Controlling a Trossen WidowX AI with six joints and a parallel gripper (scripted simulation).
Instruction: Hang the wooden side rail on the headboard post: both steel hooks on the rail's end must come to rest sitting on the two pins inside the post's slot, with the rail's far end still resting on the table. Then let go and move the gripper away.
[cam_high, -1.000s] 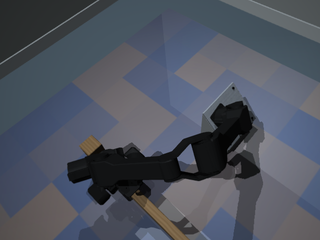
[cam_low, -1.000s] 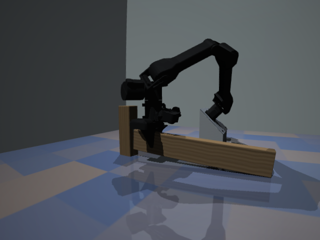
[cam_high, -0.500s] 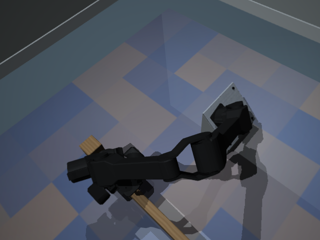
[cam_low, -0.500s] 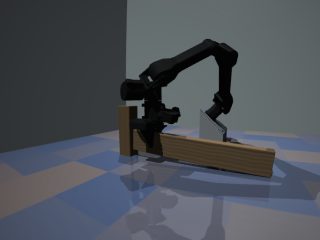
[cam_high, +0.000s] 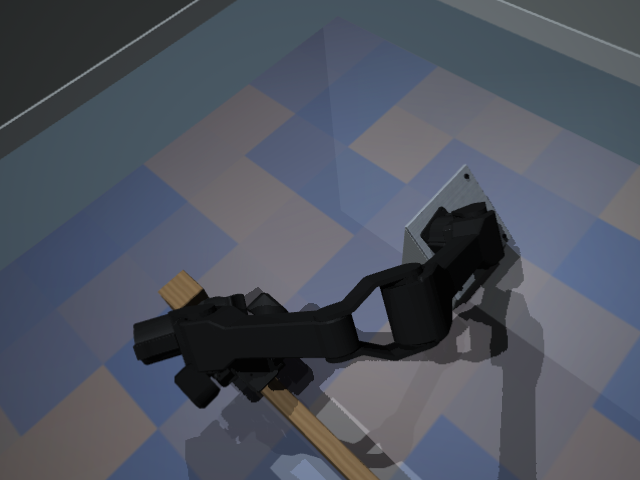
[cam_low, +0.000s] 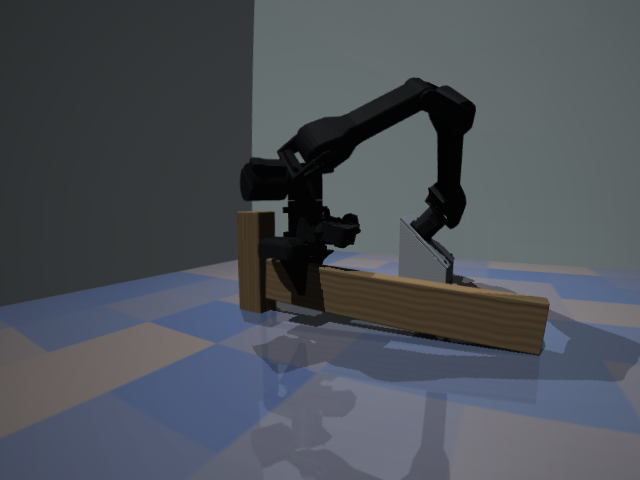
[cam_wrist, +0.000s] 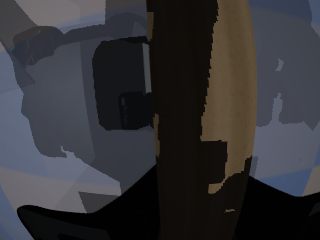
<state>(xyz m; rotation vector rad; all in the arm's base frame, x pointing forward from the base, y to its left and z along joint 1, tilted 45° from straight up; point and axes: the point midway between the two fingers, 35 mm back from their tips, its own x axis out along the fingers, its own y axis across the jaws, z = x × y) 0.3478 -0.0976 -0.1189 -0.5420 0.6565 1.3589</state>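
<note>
Right now the wooden headboard post is 10 cm to the right of my gripper tip, 4 cm above it and 1 cm behind it.
</note>
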